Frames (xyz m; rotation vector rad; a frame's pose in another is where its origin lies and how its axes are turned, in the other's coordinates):
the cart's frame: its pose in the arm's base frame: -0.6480 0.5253 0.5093 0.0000 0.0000 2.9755
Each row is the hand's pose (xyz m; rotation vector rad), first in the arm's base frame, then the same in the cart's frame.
Working: the arm's base frame: its pose in the cart's frame: -0.7259 0.4109 -0.5093 0.0000 0.0000 -2.9755

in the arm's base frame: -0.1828 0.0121 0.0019 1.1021 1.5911 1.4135
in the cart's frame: -0.5436 0.4292 -0.5074 1.5250 -0.8787 -0.7419
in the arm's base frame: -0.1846 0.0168 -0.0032 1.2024 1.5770 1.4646
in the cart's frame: -0.5411 0.4249 -0.5125 1.4912 -0.9524 -0.6624
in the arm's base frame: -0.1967 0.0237 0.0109 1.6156 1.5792 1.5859
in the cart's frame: -0.5280 0.4201 -0.4984 1.4212 -1.2309 -0.3323
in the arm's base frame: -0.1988 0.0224 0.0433 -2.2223 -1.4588 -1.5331
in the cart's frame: -0.5262 0.4217 -0.4660 1.2932 -1.6528 0.1884
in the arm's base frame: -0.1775 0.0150 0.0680 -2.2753 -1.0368 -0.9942
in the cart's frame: -0.5484 0.4255 -0.4413 1.1519 -2.0564 0.6574
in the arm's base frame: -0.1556 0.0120 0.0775 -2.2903 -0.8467 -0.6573
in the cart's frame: -0.5705 0.4248 -0.4318 1.0769 -2.3044 0.8874
